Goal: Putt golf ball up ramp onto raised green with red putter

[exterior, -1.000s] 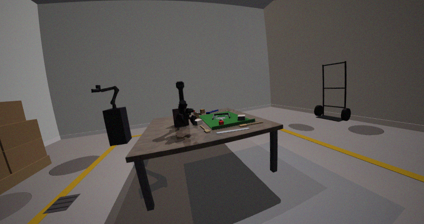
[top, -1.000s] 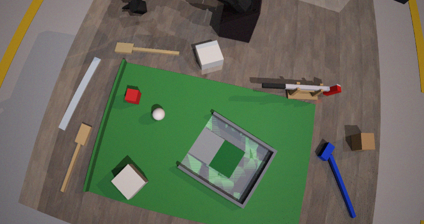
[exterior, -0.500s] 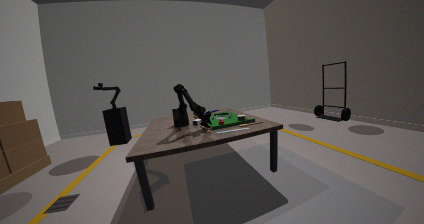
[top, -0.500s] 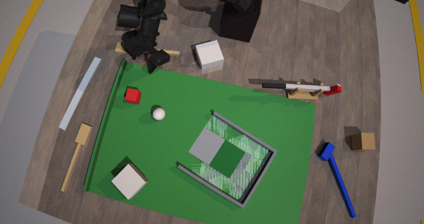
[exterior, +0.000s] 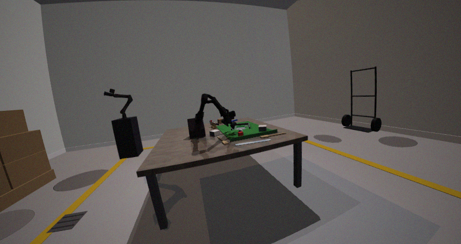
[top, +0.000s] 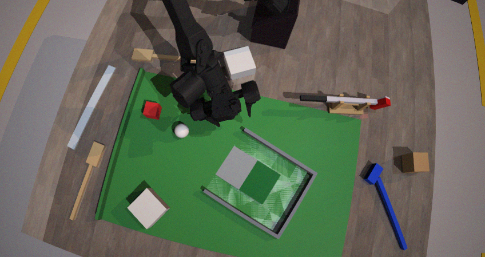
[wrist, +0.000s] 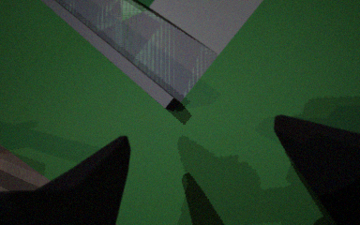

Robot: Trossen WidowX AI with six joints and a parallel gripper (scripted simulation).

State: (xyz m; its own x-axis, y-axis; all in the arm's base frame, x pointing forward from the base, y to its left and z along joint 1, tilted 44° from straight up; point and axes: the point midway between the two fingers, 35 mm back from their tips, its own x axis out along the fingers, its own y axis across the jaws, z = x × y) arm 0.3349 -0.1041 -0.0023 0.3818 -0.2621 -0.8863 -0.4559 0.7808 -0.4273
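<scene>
Now: gripper tip 320 mm to the right of the red putter, 140 mm past it and 20 mm below it. The rest, counted from my gripper tip: green mat: 130 mm ahead, 40 mm below, 30 mm to the left; white golf ball: 140 mm to the right, 60 mm ahead, 20 mm below; red cube: 250 mm to the right, 20 mm below, 20 mm ahead.
</scene>
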